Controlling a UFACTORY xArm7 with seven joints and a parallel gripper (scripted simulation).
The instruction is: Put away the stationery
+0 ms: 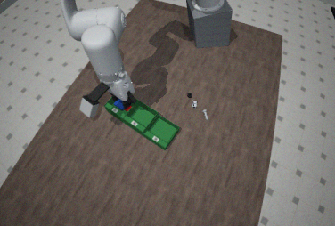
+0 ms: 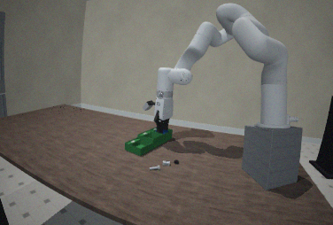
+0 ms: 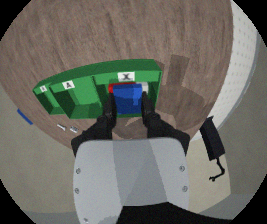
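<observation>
Now: the red block 4 cm below my hand and 1 cm to the right of it. The rest, counted from my hand: blue block: 2 cm below; then green three-compartment bin: 8 cm to the left, 4 cm ahead, 3 cm below; then black round thing: 22 cm to the left, 11 cm behind, 5 cm below.
</observation>
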